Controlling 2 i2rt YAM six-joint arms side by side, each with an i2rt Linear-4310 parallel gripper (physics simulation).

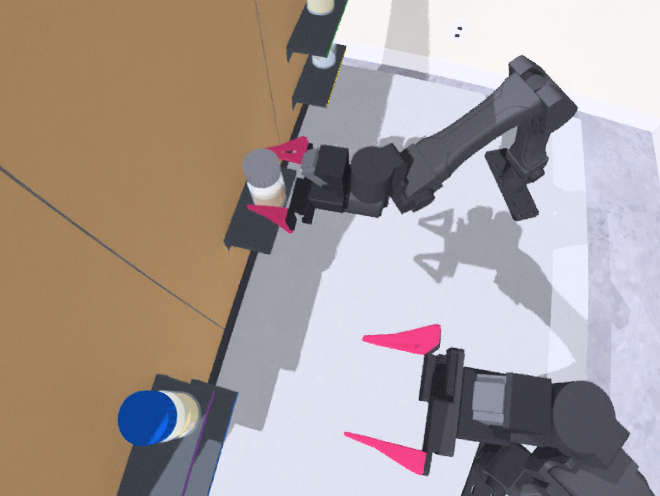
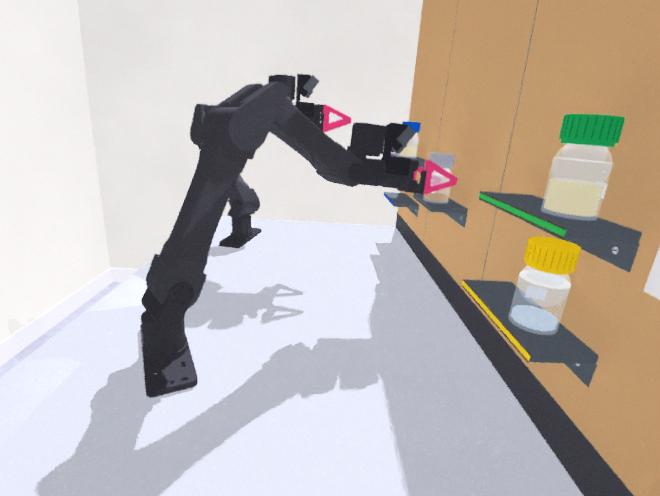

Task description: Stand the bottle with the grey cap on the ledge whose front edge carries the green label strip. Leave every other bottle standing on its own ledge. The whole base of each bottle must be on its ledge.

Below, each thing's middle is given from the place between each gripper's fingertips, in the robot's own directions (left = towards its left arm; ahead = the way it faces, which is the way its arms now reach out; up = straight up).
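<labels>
The yellow-strip ledge (image 2: 562, 347) is 660 mm to the right of my left hand, 190 mm ahead of it and 240 mm below it. Counting from that same left hand, the bare ledge (image 1: 248, 230) is 260 mm to the right, 200 mm ahead and 170 mm below, and the grey-capped bottle (image 1: 261, 167) is 270 mm to the right, 190 mm ahead and 110 mm below. The blue-capped bottle (image 1: 145, 417) is 80 mm to the left of my left hand, 200 mm ahead of it and 40 mm below it; going by its middle, the blue-capped bottle is nearer to my left hand than to my right hand.
From my right hand, the yellow-strip ledge is 380 mm to the right, 20 mm behind and 120 mm below. The blue-capped bottle is 360 mm to the left of my right hand, 10 mm behind it and 80 mm above it, whereas the grey-capped bottle is 10 mm to the left of that hand, 20 mm behind it and 10 mm above it. By its middle, the grey-capped bottle is nearer to my right hand than to my left hand. My right hand itself is 20 mm to the right of the bare ledge, 10 mm past it and 50 mm above it.
</labels>
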